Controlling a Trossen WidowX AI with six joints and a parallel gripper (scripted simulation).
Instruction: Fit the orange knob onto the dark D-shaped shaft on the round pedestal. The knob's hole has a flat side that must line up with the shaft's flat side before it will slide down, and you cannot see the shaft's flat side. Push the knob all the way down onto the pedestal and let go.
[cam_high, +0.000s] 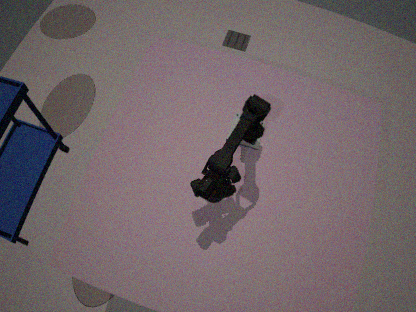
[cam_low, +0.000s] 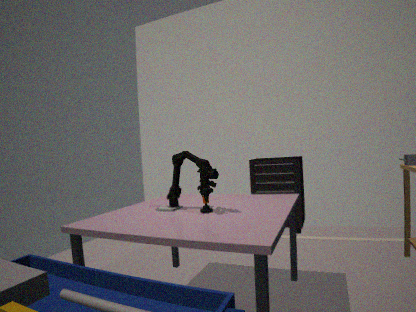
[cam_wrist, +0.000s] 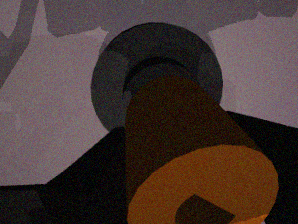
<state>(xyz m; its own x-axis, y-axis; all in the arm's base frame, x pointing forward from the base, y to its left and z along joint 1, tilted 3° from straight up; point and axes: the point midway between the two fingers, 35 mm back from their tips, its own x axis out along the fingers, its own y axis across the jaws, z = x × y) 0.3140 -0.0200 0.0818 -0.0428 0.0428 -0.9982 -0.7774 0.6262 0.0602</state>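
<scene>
My gripper tip is now 20 mm below the orange knob. From my gripper tip the other things lie so: dark round pedestal 40 mm below.
</scene>
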